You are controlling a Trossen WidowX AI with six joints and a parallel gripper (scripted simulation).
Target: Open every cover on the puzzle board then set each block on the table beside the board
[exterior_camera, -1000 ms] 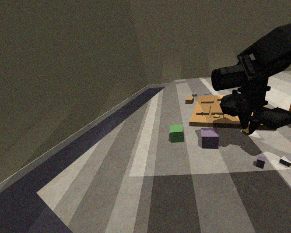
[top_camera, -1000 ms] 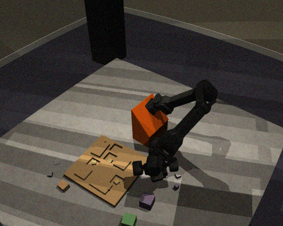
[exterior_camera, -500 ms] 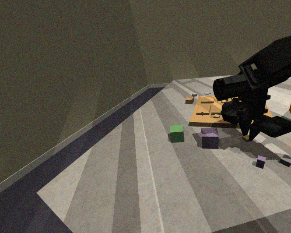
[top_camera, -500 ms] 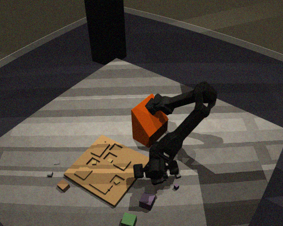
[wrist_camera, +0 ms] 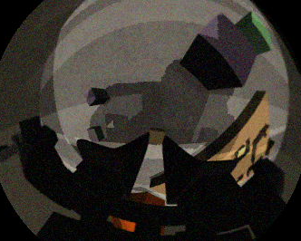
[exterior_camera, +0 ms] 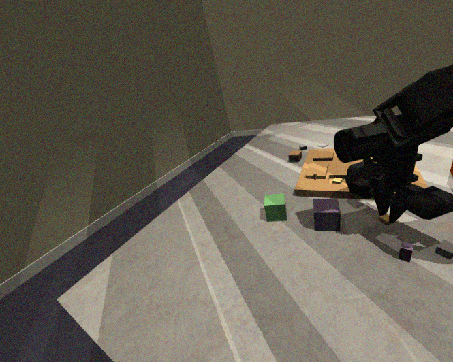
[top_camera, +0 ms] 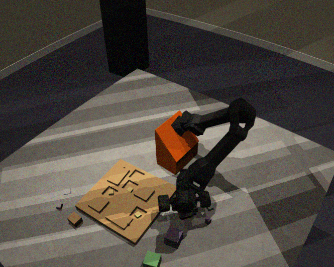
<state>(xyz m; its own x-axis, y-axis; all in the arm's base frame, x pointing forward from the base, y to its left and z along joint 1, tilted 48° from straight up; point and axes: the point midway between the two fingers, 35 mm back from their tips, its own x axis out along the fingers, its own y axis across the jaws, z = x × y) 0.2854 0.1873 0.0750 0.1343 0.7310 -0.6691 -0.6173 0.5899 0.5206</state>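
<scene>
My gripper tip is now 24 cm to the left of the tan puzzle board, 7 cm short of it and 1 cm below it. Also, from my gripper tip: small purple block 10 cm to the left, 2 cm behind, 1 cm above; green cube 23 cm ahead, 2 cm to the left, 2 cm above; purple cube 12 cm ahead, 3 cm to the left, 2 cm above.
</scene>
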